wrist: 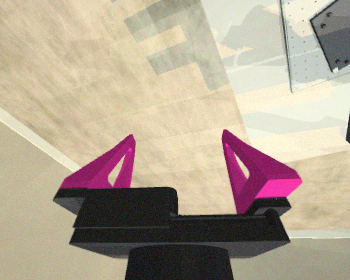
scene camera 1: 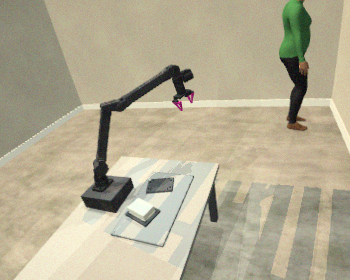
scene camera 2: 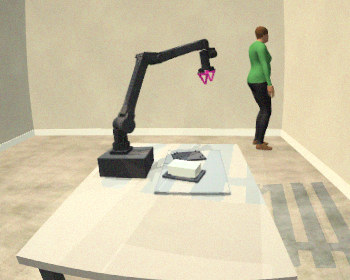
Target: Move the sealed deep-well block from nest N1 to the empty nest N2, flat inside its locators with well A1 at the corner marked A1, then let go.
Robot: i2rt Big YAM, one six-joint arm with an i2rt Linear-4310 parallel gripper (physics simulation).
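Places are measured from the arm's base along level axes (x right, y ahead, z up), in millimetres.
Where they show: gripper, fingertip midpoint: point(wrist: 177, 136) point(scene camera 1: 186, 106) point(scene camera 2: 208, 82); arm's base at its link origin: point(scene camera 1: 103, 185) point(scene camera 2: 121, 151).
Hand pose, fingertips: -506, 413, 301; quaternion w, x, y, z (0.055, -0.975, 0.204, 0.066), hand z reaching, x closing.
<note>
Each offset is from my fingertips to the top centre of the thing, as dx, dy, dz. Level surfaces: height alone.
The sealed deep-well block @(+587, -97, -321) point(scene camera 1: 141, 209) point(scene camera 2: 184, 168), pale cream, sits on the dark nest N1 @(+587, -97, -357) point(scene camera 1: 152, 219) point(scene camera 2: 182, 177), the nest nearer the scene cameras. It does not show in the wrist view. The empty nest N2 @(+356, -101, -353) point(scene camera 1: 160, 185) point(scene camera 2: 192, 156) point(wrist: 334, 37) is a dark flat plate with small raised locators, farther back; part of it shows at the wrist view's upper right. The A1 marks are too small to read. My gripper point(scene camera 1: 186, 106) point(scene camera 2: 208, 81) point(wrist: 177, 136) is open and empty, high above the table's far part, its magenta fingers pointing down.
Both nests stand on a thin grey board @(+488, -64, -374) point(scene camera 1: 175, 210) point(scene camera 2: 215, 184) point(wrist: 300, 50) on the table @(dz -387) point(scene camera 1: 75, 250) point(scene camera 2: 150, 225). The arm's black base box point(scene camera 1: 107, 195) point(scene camera 2: 126, 162) stands left of the board. A person in green point(scene camera 1: 295, 35) point(scene camera 2: 260, 65) stands on the floor behind, to the right.
</note>
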